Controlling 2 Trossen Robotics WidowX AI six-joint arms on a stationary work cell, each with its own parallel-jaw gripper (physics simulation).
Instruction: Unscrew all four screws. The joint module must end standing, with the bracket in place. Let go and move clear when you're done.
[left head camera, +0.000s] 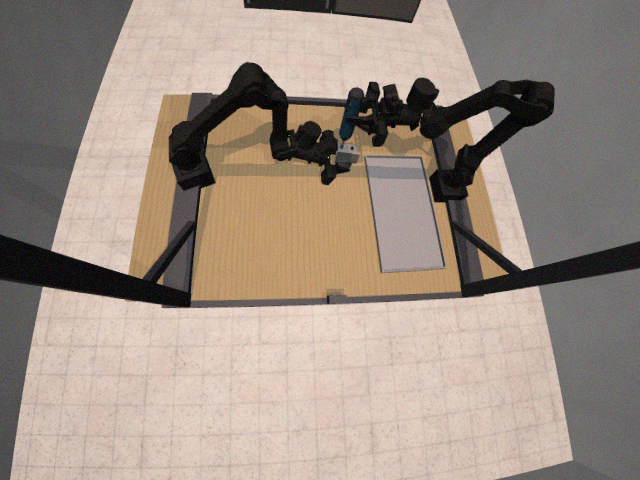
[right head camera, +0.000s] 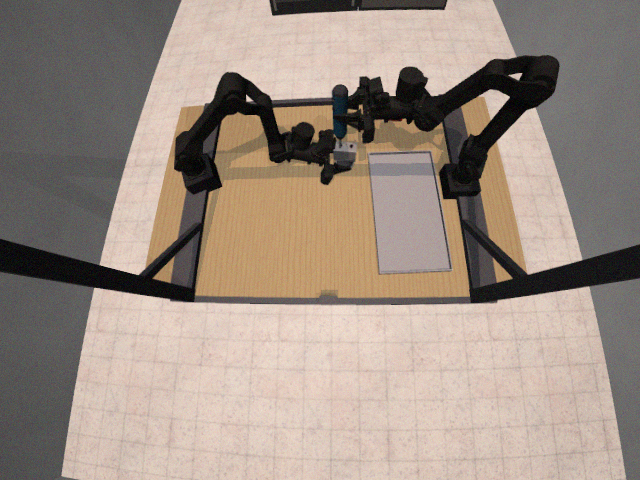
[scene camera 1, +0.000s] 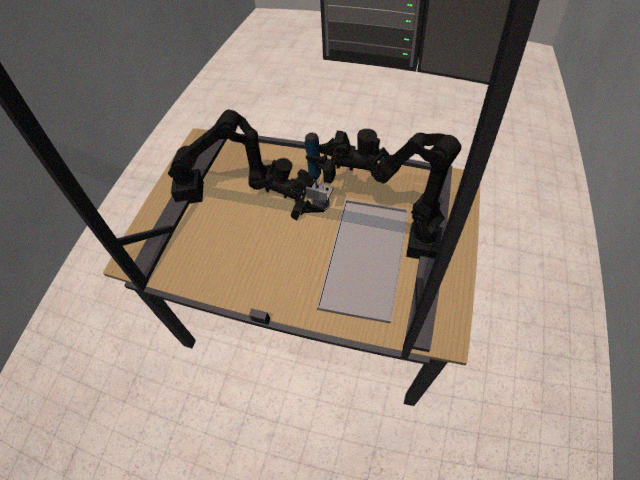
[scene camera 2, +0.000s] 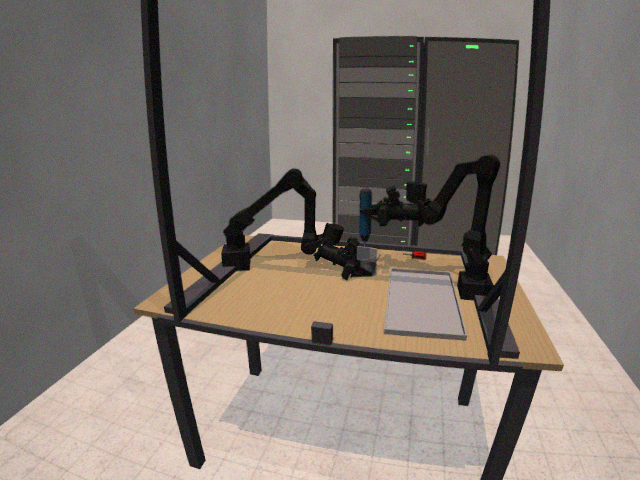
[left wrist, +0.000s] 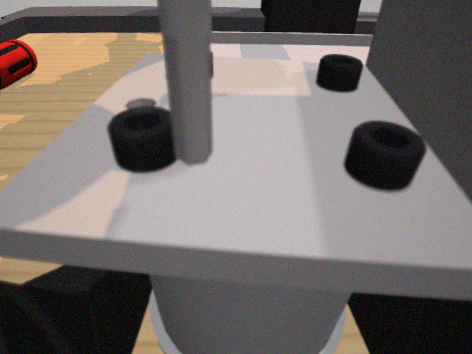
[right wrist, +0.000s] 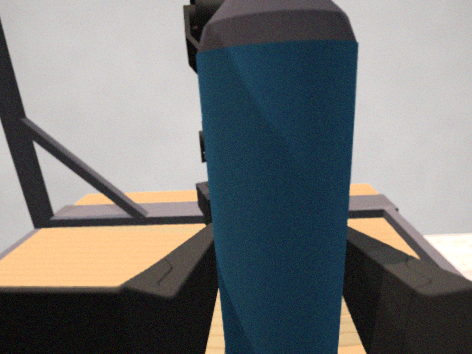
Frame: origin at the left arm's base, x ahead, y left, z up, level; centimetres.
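Seen in the pictures: left gripper, between the fingertips: (scene camera 1: 326, 204) (scene camera 2: 373, 271); right gripper, between the fingertips: (left head camera: 345, 112) (right head camera: 333, 110) (scene camera 1: 307, 152) (scene camera 2: 360, 210) (right wrist: 274, 233); left arm's base, origin of its link: (left head camera: 189, 163) (right head camera: 196, 169) (scene camera 1: 184, 180) (scene camera 2: 235, 248); right arm's base, origin of its link: (left head camera: 452, 182) (right head camera: 462, 177) (scene camera 1: 425, 236) (scene camera 2: 476, 278).
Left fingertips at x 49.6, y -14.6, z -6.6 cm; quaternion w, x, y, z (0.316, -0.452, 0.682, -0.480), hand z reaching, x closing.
Offsets run from my left fingertips to a thing's top centre. "pt": to the spot under its first point.
The grey joint module {dx -1.9, dy +0.8, dz +5.6 cm} (left wrist: 250, 315) stands roughly upright, with the pale bracket plate (left wrist: 250, 210) (right head camera: 345, 149) on top. In the left wrist view, black screw heads sit on the plate: near left (left wrist: 142, 142), near right (left wrist: 385, 157) and far right (left wrist: 340, 74). A dark sliver shows behind the shaft at the far left. My left gripper (left head camera: 340, 156) is shut on the joint module. My right gripper (right head camera: 345, 109) (right wrist: 274, 233) is shut on the blue screwdriver {dx -3.2, dy +2.6, dz +29.9 cm} (right head camera: 339, 105) (scene camera 2: 365, 222) (right wrist: 280, 125), held upright. Its shaft {pt dx -3.2, dy +2.7, dz +6.9 cm} (left wrist: 190, 100) ends right beside the near-left screw head; contact is unclear.
A shallow grey tray {dx +9.5, dy -23.1, dz +0.9 cm} (left head camera: 405, 217) (scene camera 2: 423, 304) lies right of the module. A red tool {dx +20.6, dy +11.5, dz +2.2 cm} (scene camera 2: 418, 255) (left wrist: 15, 62) lies behind the tray, near the table's back edge. Dark frame posts (scene camera 2: 160, 155) rise at the sides, and a small dark block {dx -25.0, dy -40.2, dz +5.0 cm} (scene camera 2: 322, 332) sits at the front edge.
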